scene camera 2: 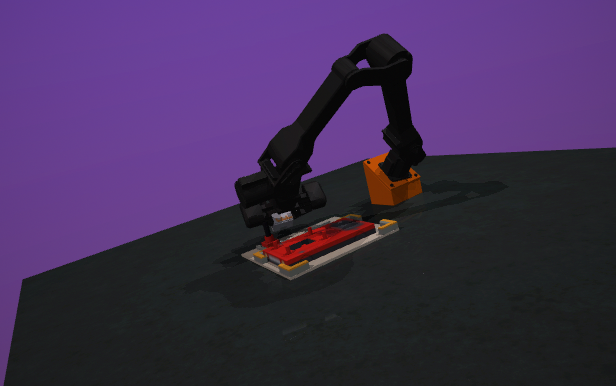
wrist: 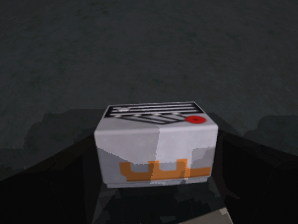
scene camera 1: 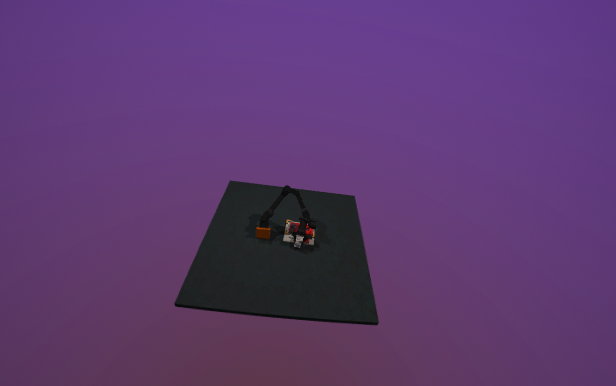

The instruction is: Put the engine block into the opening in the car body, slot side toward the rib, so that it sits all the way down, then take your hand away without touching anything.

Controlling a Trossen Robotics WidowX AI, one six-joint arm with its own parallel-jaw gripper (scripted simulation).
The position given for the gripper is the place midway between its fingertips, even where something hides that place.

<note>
In view: the gripper point(scene camera 2: 281, 221), an engine block point(wrist: 165, 143) and a red car body point(scene camera 2: 316, 243).
The gripper is seen too in the wrist view point(wrist: 154, 136). The wrist view does not show the red car body: it is out of frame.
</note>
